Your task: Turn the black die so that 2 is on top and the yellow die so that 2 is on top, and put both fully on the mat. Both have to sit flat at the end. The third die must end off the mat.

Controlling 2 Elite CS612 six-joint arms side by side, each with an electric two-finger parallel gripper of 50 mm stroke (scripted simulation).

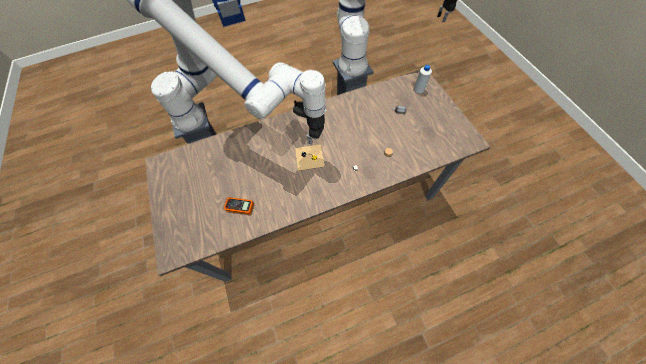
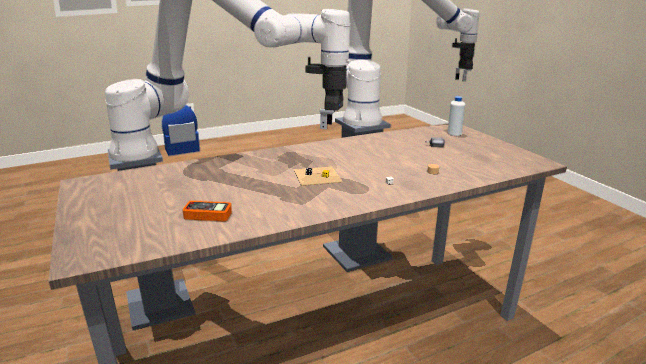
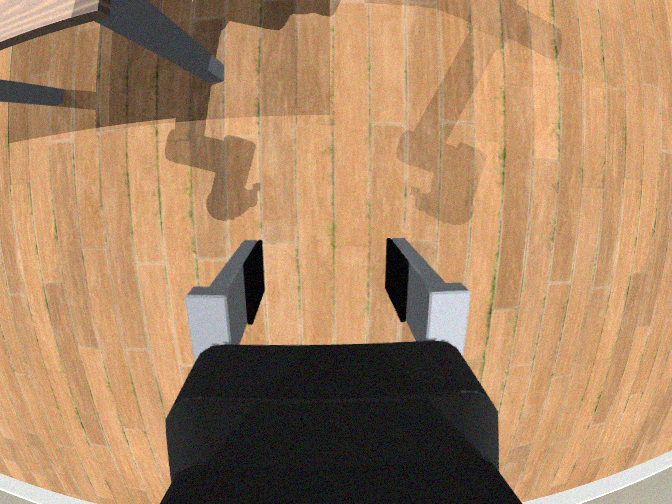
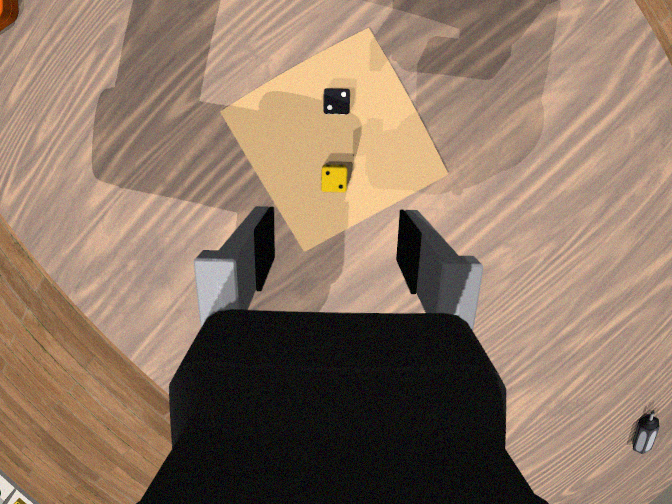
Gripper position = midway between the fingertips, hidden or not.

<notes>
In view: my left gripper (image 3: 324, 264), my right gripper (image 2: 326, 126) and a tan mat (image 4: 281, 127).
My right gripper shows as well in image 4 (image 4: 336, 233). Image 3 does not show the tan mat: it is out of frame.
</notes>
